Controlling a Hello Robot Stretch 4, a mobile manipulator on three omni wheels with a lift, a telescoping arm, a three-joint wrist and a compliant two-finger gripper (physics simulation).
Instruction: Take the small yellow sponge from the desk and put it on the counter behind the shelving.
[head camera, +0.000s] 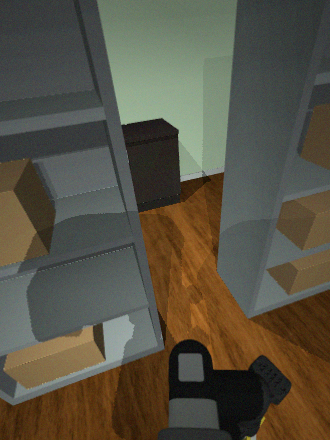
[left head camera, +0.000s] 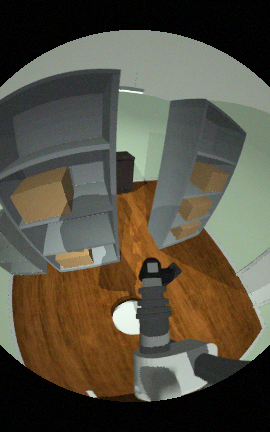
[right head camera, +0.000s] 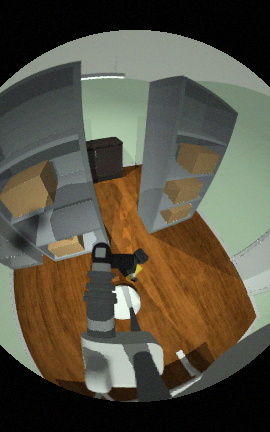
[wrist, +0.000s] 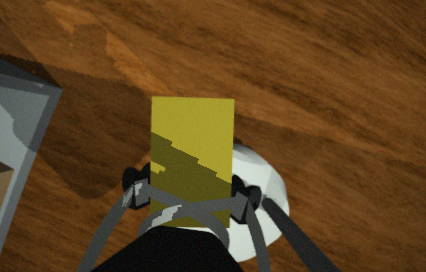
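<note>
The yellow sponge is between the two fingertips of my gripper, which is shut on it, above the floor. In the head camera view a sliver of the sponge shows below the wrist at the lower right. The counter is a dark brown, box-shaped piece beyond the gap between two grey shelf units, near the green wall. The left shelf unit hides its left part in the head camera view. The desk does not show in the head camera view.
A tall grey shelf unit with cardboard boxes stands close on the left. Another shelf unit stands on the right. Wooden floor runs between them toward the counter. The white round base part shows below the gripper.
</note>
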